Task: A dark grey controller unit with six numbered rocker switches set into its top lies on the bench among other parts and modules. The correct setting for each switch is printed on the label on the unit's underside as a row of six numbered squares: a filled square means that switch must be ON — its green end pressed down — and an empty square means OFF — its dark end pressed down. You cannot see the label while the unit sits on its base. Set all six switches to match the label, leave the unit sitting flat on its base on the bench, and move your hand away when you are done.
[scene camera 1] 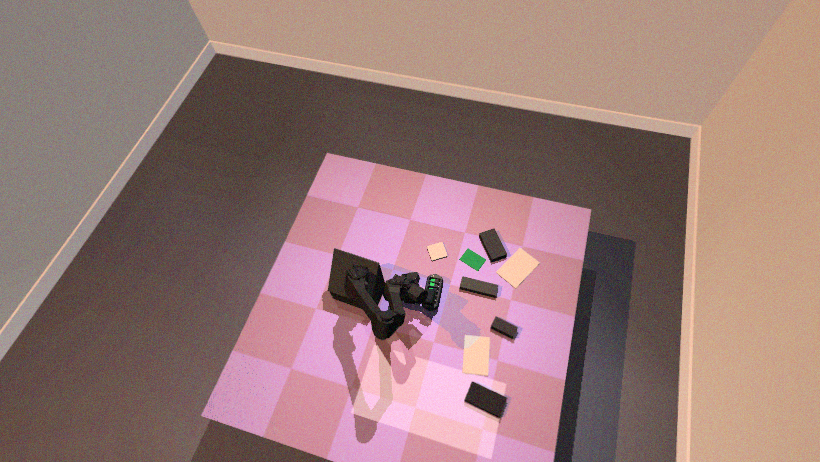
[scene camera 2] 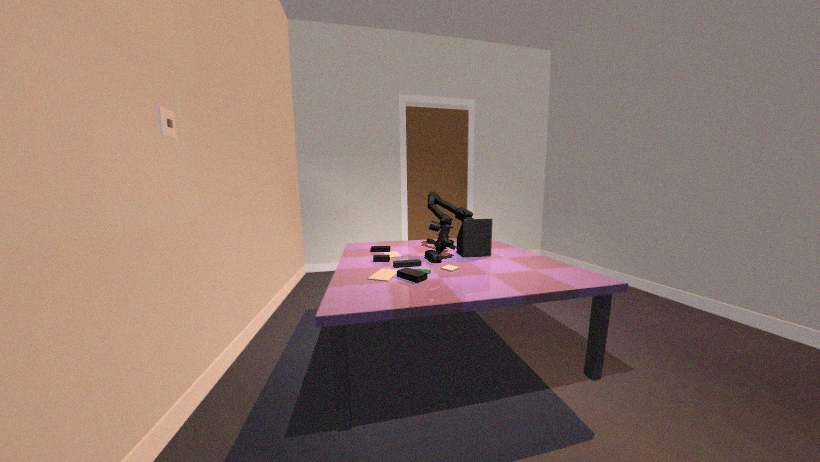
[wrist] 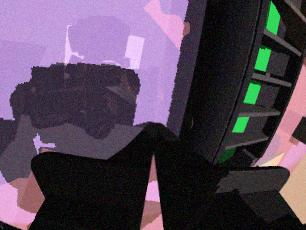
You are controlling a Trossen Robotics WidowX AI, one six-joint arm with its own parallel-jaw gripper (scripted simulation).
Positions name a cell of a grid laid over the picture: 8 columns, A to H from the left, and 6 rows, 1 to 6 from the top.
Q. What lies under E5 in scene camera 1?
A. A beige sheet.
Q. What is my gripper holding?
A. Nothing.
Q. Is my gripper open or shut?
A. Shut.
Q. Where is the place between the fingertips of my gripper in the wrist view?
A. E4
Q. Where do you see a beige sheet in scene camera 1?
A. At F4
